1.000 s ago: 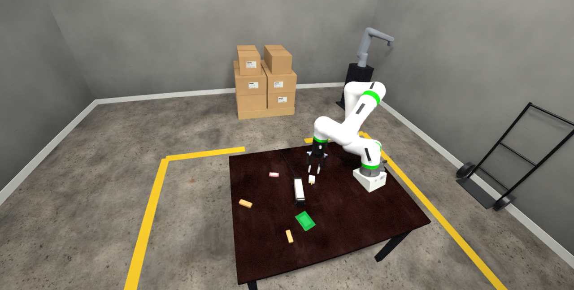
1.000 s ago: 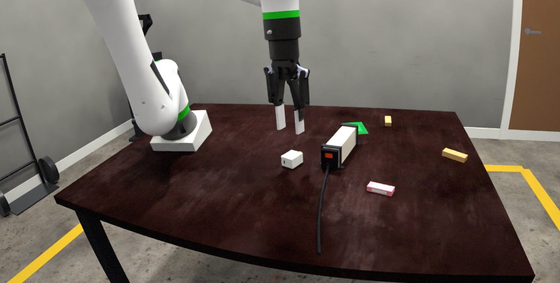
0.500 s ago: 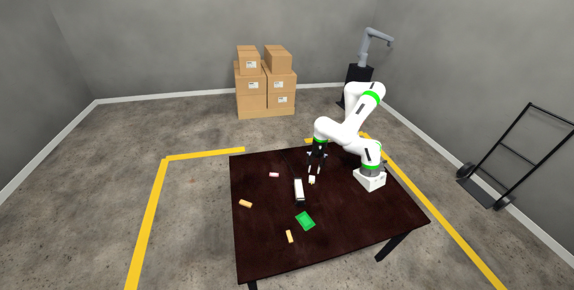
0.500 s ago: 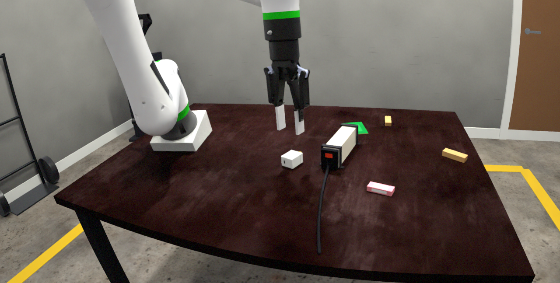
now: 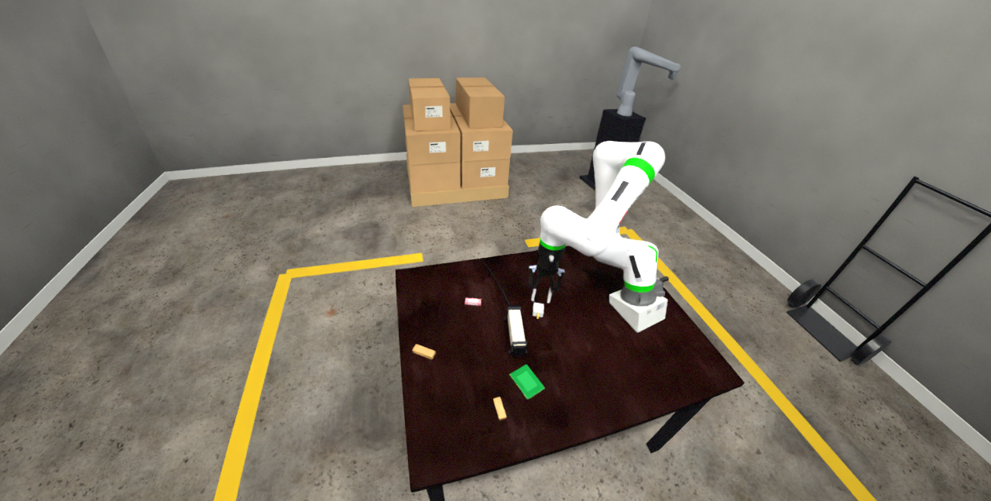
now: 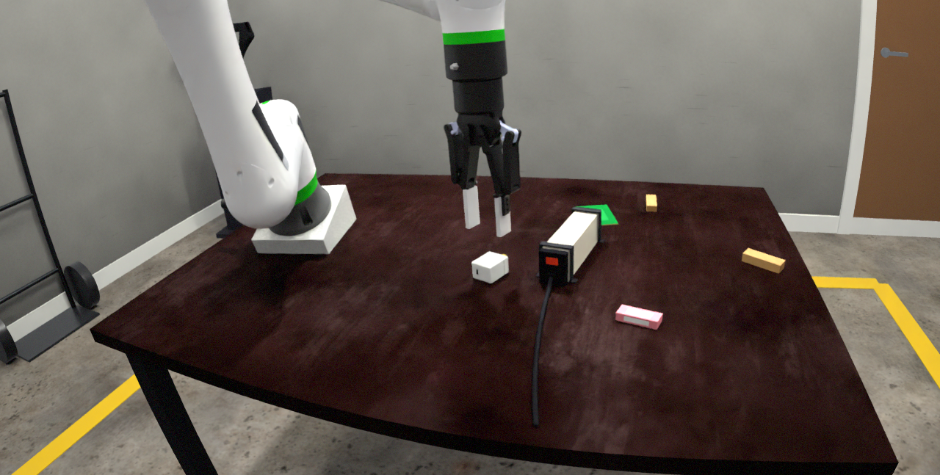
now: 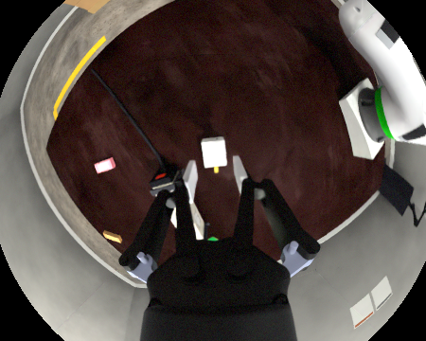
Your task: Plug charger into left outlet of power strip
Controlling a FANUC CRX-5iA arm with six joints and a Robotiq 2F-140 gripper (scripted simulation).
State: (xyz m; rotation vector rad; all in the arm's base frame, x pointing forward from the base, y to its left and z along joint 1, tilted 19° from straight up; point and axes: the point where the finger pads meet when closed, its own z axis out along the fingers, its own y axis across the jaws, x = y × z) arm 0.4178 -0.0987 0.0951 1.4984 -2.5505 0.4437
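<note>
Now: the white charger 1 cm to the left of my hand and 10 cm below it. Round my hand: power strip 15 cm ahead, 6 cm to the left, 9 cm below; then flat piece 18 cm ahead, 26 cm to the left, 11 cm below; then red switch 10 cm ahead, 3 cm to the right, 7 cm below.
</note>
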